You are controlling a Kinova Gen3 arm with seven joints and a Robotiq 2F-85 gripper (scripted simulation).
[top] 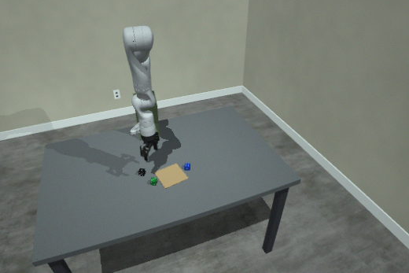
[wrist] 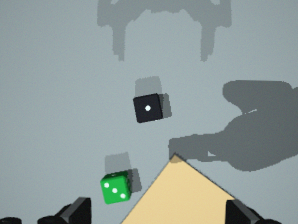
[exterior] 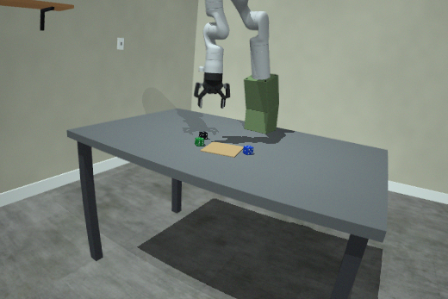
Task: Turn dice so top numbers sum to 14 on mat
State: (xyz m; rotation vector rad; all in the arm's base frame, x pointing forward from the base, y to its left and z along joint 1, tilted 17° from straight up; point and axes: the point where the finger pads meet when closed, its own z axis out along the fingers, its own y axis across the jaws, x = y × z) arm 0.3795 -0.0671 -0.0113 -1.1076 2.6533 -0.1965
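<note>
The green die lies 5 cm ahead of my hand, 2 cm to the right of it and 14 cm below it. Also, from my hand: tan mat (3 cm ahead, 8 cm to the left, 16 cm below); black die (4 cm behind, 6 cm to the right, 14 cm below); blue die (1 cm ahead, 19 cm to the left, 14 cm below).
</note>
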